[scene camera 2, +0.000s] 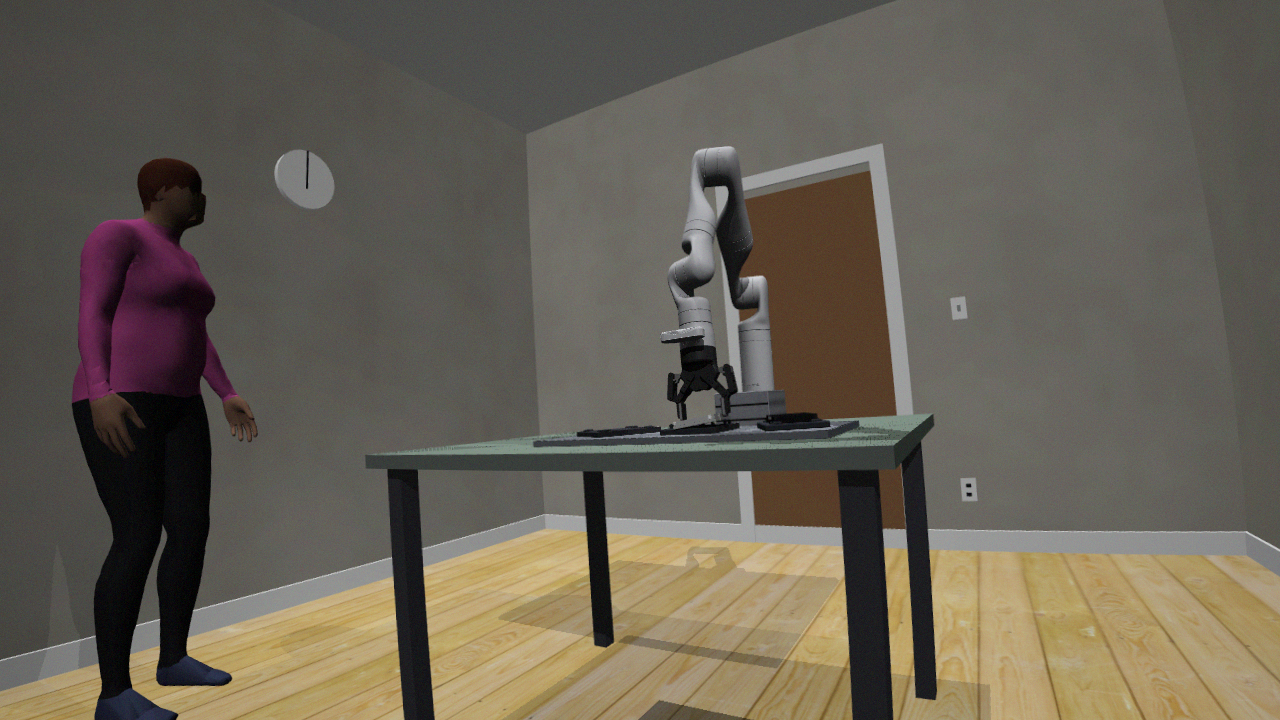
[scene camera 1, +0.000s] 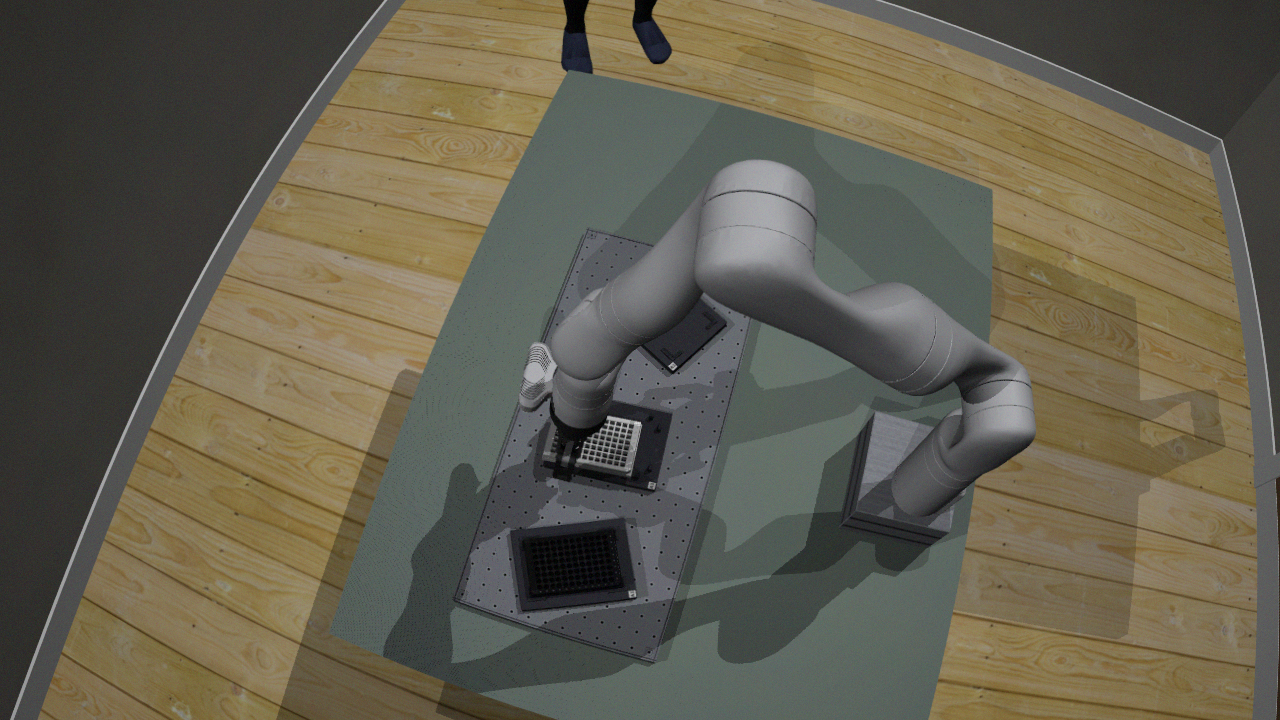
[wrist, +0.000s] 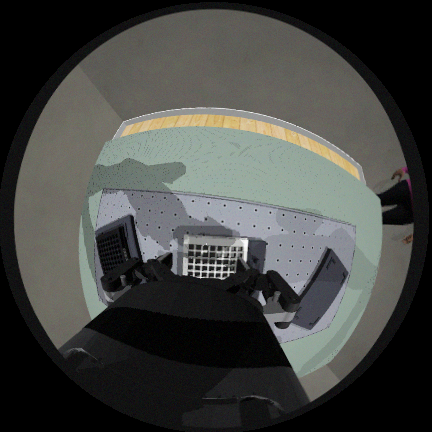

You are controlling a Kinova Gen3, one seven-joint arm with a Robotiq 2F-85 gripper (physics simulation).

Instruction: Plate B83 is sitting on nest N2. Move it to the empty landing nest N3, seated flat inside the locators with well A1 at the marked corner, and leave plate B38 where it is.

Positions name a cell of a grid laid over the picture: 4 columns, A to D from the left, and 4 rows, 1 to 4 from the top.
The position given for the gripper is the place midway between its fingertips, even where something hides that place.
In view: the gripper (scene camera 2: C3), a white well plate (wrist: B3) and a black well plate (scene camera 1: B4).
The black well plate is seen too in the wrist view (wrist: B3). The gripper is seen too in scene camera 1 (scene camera 1: B3) and in the wrist view (wrist: B3).
